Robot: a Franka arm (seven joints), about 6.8 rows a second.
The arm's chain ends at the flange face. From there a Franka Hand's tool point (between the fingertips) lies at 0.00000 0.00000 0.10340 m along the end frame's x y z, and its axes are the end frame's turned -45 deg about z.
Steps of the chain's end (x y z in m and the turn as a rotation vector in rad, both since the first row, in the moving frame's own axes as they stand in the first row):
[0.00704, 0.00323, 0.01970, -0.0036, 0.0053, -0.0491]
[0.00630, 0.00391, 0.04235, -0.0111, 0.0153, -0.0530]
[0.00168, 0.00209, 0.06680, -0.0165, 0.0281, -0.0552]
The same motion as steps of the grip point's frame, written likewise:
[0.00283, 0.00791, 0.01970, -0.0063, 0.0012, -0.0491]
[0.00205, 0.00914, 0.04233, -0.0187, 0.0030, -0.0530]
[0.00065, 0.00590, 0.06675, -0.0315, 0.0082, -0.0552]

